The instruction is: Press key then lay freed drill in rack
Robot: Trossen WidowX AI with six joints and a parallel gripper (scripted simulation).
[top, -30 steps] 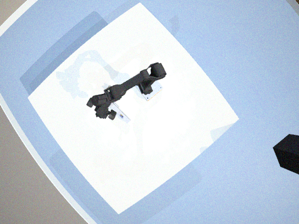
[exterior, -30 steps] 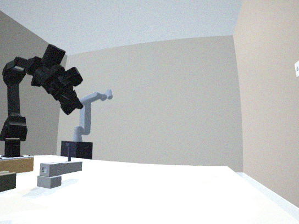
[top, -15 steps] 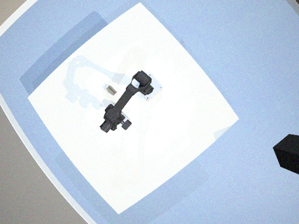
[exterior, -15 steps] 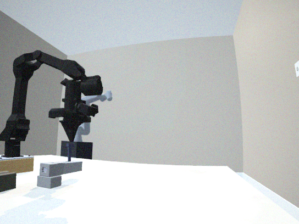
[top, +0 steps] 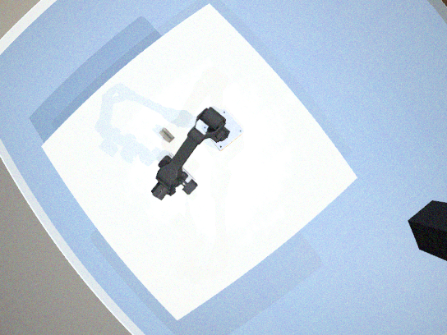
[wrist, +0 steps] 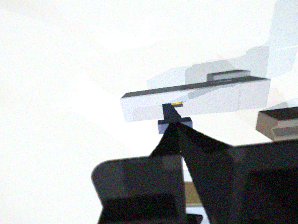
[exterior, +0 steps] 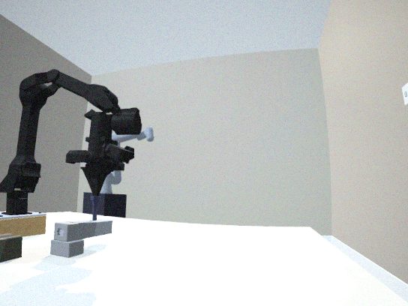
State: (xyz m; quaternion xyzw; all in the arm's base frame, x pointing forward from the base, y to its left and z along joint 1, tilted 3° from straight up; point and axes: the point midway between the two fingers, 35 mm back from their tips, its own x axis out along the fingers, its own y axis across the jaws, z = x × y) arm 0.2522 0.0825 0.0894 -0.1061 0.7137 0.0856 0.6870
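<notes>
Right now the thin dark blue pin is 30 mm below my gripper tip. Round my gripper tip: grey-tan rack piece: 220 mm to the right, 100 mm below, 20 mm behind; light grey block: 90 mm below, 40 mm to the right, 10 mm ahead.
</notes>
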